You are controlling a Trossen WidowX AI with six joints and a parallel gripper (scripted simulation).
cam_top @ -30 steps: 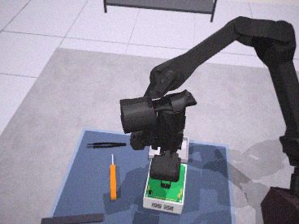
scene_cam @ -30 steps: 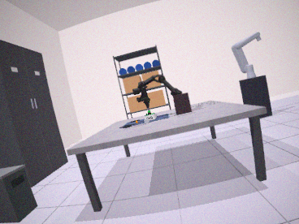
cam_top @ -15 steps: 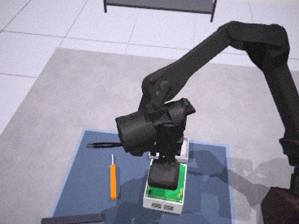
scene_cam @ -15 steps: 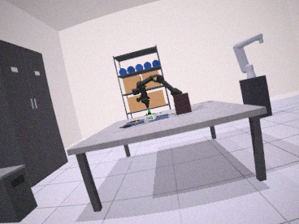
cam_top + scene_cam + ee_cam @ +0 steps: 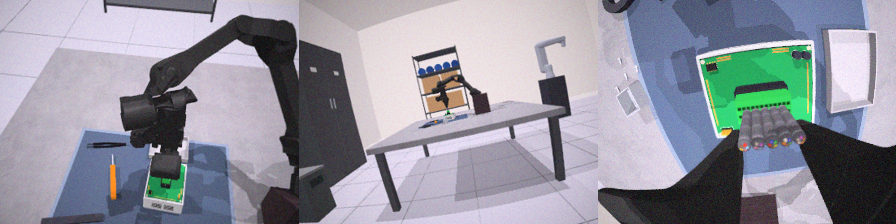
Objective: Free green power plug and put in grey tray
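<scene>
The green power plug is 40 mm below my gripper tip. Round my gripper tip: blue mat: 50 mm ahead, 120 mm below; dark bar: 220 mm ahead, 110 mm to the left, 120 mm below.
</scene>
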